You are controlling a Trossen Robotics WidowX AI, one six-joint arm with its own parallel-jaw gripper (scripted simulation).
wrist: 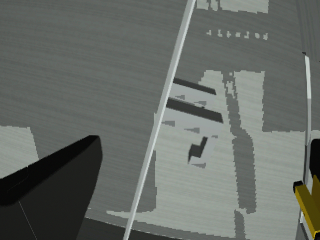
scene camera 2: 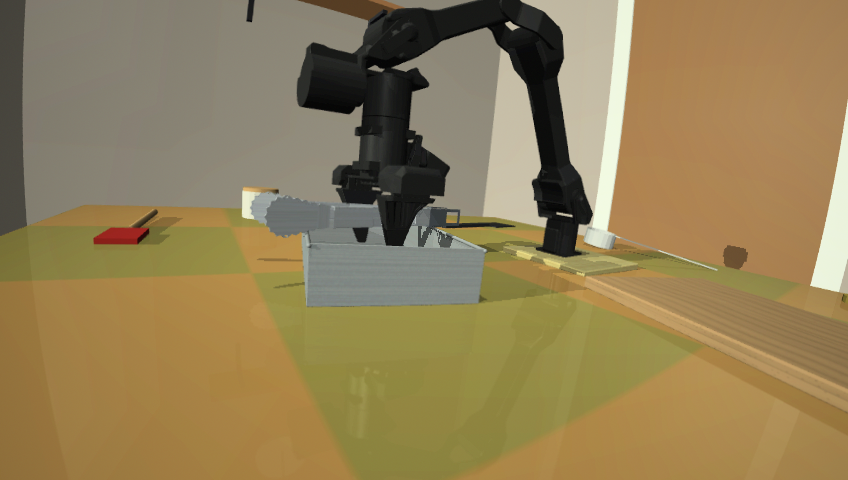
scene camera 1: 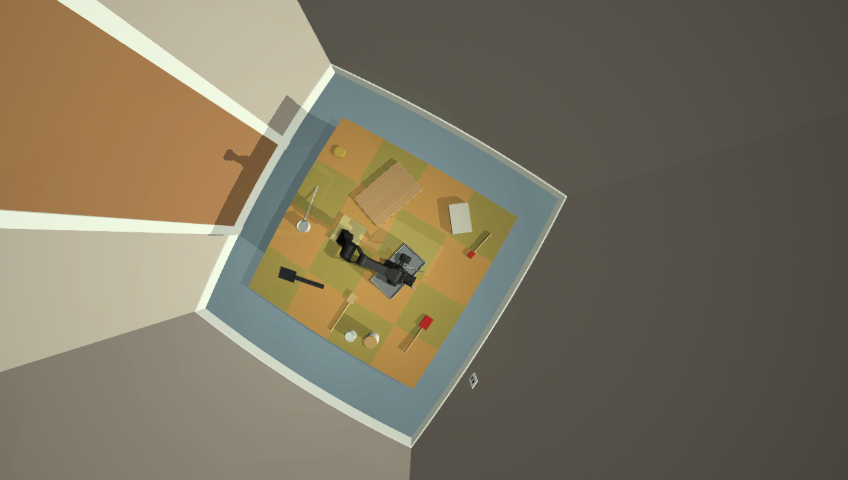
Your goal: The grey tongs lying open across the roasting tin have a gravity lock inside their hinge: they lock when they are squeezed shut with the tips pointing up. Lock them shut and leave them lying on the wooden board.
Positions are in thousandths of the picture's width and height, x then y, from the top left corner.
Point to a grey roasting tin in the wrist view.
At 795, 260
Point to a thin tong arm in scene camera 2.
307, 424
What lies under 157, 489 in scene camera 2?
A red spatula.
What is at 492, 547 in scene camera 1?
A grey roasting tin.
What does my gripper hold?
Nothing.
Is my gripper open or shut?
Open.
